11 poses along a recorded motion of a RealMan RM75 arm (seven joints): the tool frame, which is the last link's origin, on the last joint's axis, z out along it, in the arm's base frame.
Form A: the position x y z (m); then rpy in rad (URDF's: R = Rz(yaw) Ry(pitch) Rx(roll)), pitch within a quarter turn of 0, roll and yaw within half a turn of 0.
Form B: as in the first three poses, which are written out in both.
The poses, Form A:
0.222 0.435 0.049 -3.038 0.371 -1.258
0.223 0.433 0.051 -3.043 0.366 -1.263
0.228 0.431 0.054 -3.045 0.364 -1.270
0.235 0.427 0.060 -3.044 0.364 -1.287
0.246 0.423 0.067 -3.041 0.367 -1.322
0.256 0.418 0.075 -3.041 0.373 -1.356
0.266 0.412 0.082 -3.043 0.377 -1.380
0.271 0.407 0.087 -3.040 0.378 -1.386
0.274 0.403 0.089 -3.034 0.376 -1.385
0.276 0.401 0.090 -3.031 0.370 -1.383
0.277 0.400 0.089 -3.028 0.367 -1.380
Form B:
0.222 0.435 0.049 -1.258 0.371 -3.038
0.223 0.433 0.051 -1.263 0.366 -3.043
0.228 0.431 0.054 -1.270 0.364 -3.045
0.235 0.427 0.060 -1.287 0.364 -3.044
0.246 0.423 0.067 -1.322 0.367 -3.041
0.256 0.418 0.075 -1.356 0.373 -3.041
0.266 0.412 0.082 -1.380 0.377 -3.043
0.271 0.407 0.087 -1.386 0.378 -3.040
0.274 0.403 0.089 -1.385 0.376 -3.034
0.276 0.401 0.090 -1.383 0.370 -3.031
0.277 0.400 0.089 -1.380 0.367 -3.028

